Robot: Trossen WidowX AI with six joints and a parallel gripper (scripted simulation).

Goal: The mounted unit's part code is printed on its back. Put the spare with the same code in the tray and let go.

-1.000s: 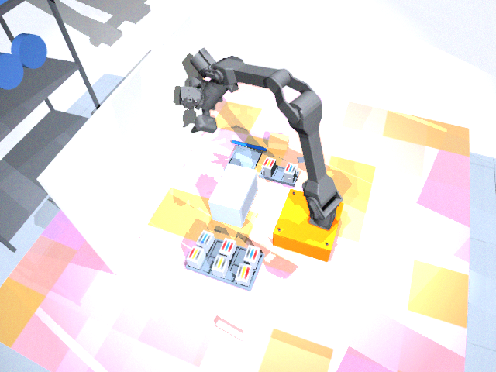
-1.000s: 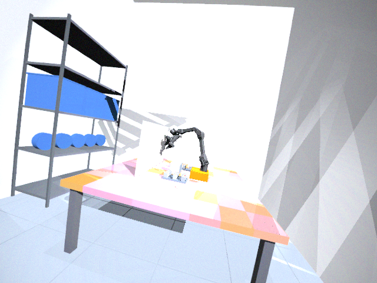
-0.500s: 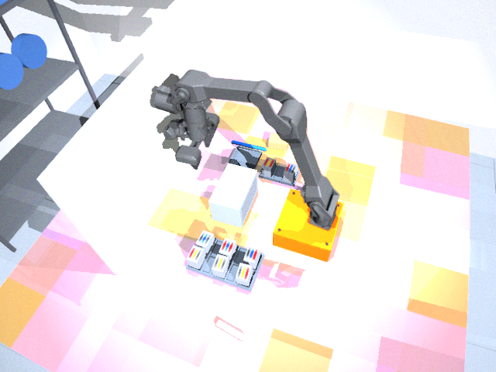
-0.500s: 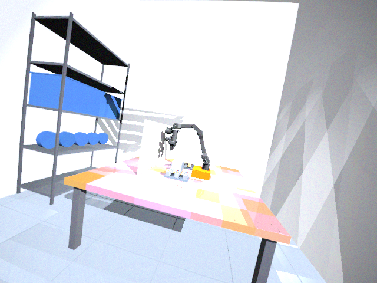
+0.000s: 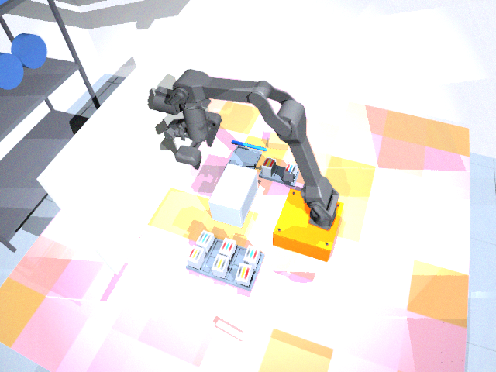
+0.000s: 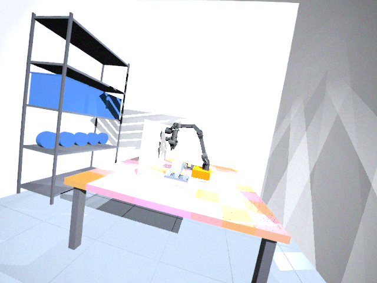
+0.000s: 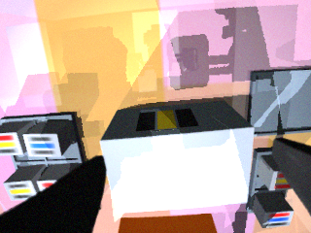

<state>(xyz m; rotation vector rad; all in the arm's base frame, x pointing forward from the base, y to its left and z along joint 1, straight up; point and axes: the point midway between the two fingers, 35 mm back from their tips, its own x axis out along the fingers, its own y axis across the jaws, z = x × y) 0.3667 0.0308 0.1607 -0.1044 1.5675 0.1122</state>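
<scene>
Now: the spare block 210 mm to the left of my gripper tip, 160 mm below it and 160 mm behind it. The rest, counted from my gripper tip: white mounted unit (150 mm below, 80 mm behind); white upright panel (160 mm ahead, 30 mm above, 20 mm to the left); shallow grey tray (190 mm below, 180 mm to the right, 20 mm behind).
</scene>
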